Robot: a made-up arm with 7 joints. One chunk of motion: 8 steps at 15 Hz.
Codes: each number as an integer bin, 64 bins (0 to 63) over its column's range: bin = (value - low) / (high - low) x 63, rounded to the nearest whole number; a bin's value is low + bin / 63 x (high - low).
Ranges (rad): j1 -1.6..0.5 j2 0..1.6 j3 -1.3..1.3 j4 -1.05..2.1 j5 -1.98..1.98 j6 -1.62..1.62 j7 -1.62..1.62
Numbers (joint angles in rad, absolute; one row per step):
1: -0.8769 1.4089 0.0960 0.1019 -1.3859 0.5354 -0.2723
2: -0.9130 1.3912 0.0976 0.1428 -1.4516 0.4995 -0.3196
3: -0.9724 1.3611 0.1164 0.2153 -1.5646 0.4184 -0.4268
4: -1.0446 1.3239 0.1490 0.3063 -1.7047 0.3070 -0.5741
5: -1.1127 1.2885 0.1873 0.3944 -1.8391 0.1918 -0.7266
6: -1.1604 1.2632 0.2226 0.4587 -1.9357 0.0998 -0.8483
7: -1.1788 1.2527 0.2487 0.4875 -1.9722 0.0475 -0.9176
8: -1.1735 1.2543 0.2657 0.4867 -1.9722 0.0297 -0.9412
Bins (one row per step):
1: 22 55 34 23 9 42 26
2: 21 55 34 24 8 41 25
3: 19 54 34 25 7 40 23
4: 17 52 35 27 4 37 20
5: 15 51 36 29 2 35 17
6: 13 50 37 30 1 33 15
7: 13 49 38 31 0 32 14
8: 13 49 38 31 0 32 13

